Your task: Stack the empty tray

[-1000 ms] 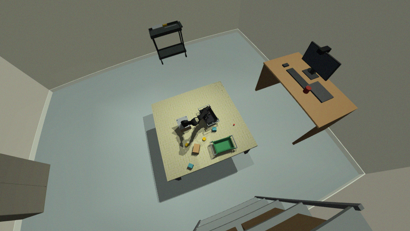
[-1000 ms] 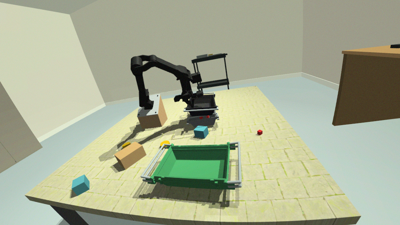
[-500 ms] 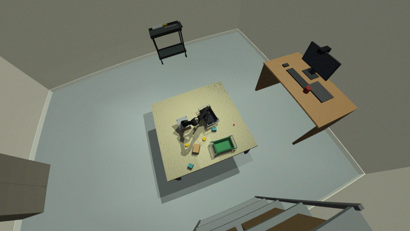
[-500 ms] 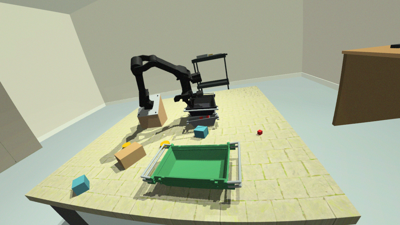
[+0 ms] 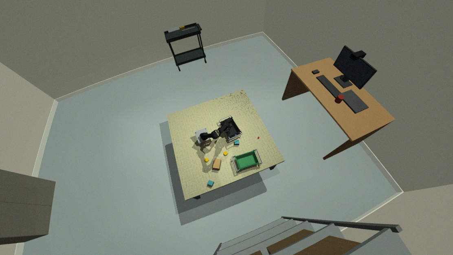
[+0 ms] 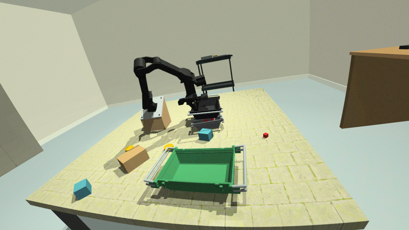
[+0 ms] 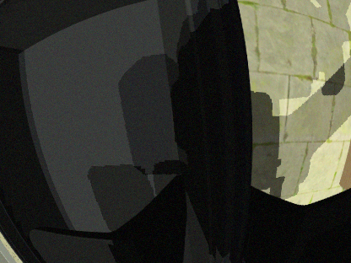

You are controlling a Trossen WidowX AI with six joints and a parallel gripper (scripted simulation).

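The black tray is 70 mm ahead of my gripper tip, 10 mm to the left of it and 30 mm above it. From my gripper tip the other things lie so: tan box 250 mm behind, 380 mm to the right, 60 mm below.
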